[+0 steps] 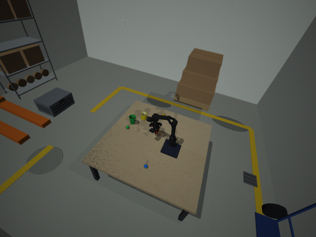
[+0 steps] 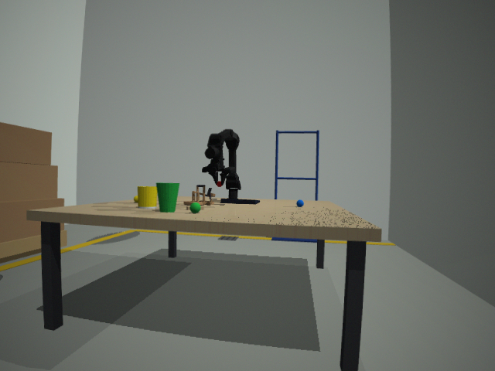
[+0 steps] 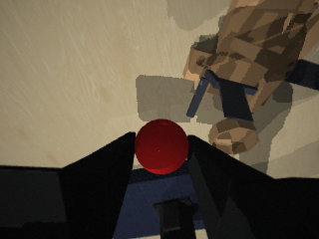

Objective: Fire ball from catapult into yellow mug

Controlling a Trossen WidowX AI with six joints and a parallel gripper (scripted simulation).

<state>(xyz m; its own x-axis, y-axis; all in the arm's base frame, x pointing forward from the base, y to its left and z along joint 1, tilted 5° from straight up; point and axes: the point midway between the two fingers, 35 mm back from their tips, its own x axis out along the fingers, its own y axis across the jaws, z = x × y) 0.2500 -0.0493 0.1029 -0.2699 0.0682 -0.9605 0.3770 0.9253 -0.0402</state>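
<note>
My gripper tip is 1 cm past the wooden catapult, 8 cm to the left of it and 6 cm above it. Round my gripper tip: yellow mug: 27 cm ahead, 29 cm to the right, 8 cm below; then wooden block: 28 cm ahead, 6 cm to the right, 10 cm below; then red ball: 1 cm above.
</note>
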